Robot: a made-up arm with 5 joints.
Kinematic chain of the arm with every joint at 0, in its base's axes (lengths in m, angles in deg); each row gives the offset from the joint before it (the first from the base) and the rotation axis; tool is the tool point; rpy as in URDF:
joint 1: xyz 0.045 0 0.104 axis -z
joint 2: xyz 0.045 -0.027 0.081 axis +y
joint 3: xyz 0.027 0 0.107 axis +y
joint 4: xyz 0.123 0 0.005 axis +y
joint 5: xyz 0.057 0.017 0 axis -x
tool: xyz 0 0 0 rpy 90 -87.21 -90
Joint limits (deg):
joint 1: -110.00..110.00
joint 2: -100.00..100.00
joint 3: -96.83..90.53
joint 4: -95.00..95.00
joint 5: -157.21..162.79
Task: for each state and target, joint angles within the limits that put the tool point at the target. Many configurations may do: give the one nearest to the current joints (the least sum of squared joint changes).
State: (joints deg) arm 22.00 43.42 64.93 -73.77 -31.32
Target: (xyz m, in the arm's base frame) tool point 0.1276 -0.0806 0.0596
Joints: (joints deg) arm 39.33 61.71 63.34 -66.21 -31.32
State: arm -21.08 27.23 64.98 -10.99 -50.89
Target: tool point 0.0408 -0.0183 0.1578
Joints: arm -44.89 69.74 90.53 27.10 -50.89
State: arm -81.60 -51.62 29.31 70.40 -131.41
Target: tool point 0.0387 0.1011 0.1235
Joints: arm -99.23 7.76 63.66 49.54 -131.41
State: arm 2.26 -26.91 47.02 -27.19 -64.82
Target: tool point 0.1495 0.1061 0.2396
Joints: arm -49.29 -53.26 74.08 -28.91 -64.82
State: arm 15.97 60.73 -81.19 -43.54 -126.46
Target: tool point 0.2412 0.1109 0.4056
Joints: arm -32.02 33.98 -80.34 -26.61 -126.46
